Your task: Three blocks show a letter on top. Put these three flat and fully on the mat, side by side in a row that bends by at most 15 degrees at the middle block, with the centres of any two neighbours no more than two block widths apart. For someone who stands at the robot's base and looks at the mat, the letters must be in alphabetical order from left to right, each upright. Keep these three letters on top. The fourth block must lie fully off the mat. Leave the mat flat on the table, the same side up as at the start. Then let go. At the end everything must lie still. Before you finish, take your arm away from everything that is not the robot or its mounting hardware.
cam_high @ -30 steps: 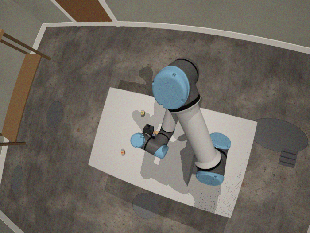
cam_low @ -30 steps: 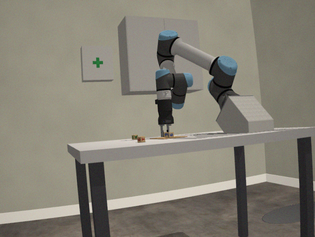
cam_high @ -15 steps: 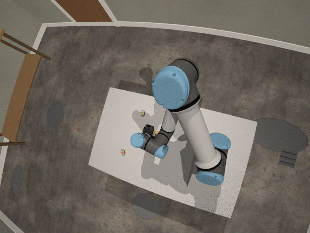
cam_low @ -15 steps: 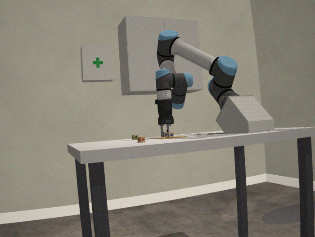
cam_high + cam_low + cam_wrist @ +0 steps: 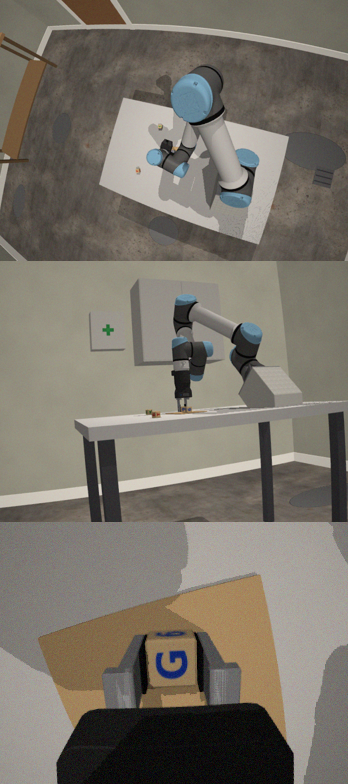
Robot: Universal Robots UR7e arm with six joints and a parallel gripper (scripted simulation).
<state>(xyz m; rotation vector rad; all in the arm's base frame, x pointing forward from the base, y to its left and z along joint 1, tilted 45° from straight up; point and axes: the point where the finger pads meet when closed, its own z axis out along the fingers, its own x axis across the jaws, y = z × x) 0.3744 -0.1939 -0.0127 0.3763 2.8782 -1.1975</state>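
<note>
Right now my hand is 4 cm to the right of the tan mat, 2 cm above it and 1 cm short of it. Round my hand: red-marked block (23 cm ahead, 16 cm to the left, 1 cm below).
</note>
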